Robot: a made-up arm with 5 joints.
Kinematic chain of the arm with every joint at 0, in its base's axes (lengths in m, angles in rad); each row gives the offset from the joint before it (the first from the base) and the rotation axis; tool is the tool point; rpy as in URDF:
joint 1: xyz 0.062 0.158 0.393 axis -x
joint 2: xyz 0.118 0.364 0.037 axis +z
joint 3: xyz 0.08 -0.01 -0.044 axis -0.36 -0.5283 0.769
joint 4: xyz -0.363 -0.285 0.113 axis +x
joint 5: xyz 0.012 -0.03 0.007 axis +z
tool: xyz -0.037 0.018 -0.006 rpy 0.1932 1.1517 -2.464
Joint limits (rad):
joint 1: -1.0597..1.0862
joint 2: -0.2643..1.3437
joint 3: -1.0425..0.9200
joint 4: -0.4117..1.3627
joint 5: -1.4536..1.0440
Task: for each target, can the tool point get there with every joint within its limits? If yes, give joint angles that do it. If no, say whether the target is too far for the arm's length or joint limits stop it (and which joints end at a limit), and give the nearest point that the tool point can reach.
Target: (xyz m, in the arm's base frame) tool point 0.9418 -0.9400 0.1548
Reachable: no: too far | nearest point 0.4633 0.0164 0.4170 | short by 1.101 m
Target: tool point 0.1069 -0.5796 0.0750
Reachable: no: joint limits stop it (at a limit: joint 1, joint 3, joint 4, joint 5) | nearest point 0.1436 -0.0259 0.3415 | short by 0.616 m
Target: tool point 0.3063 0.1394 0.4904
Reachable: yes | joints 0.2297 0.6510 0.6051 0.3287 -1.1861
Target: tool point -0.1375 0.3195 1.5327
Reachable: no: too far | nearest point -0.1503 0.2292 0.8956 | short by 0.644 m
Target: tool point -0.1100 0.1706 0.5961
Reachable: yes | joints -0.5177 0.2513 -0.4704 0.8634 -0.3983
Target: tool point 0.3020 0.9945 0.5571
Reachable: no: joint limits stop it (at a limit: joint 2, joint 3) | nearest point -0.1189 0.6352 0.4866 | short by 0.558 m
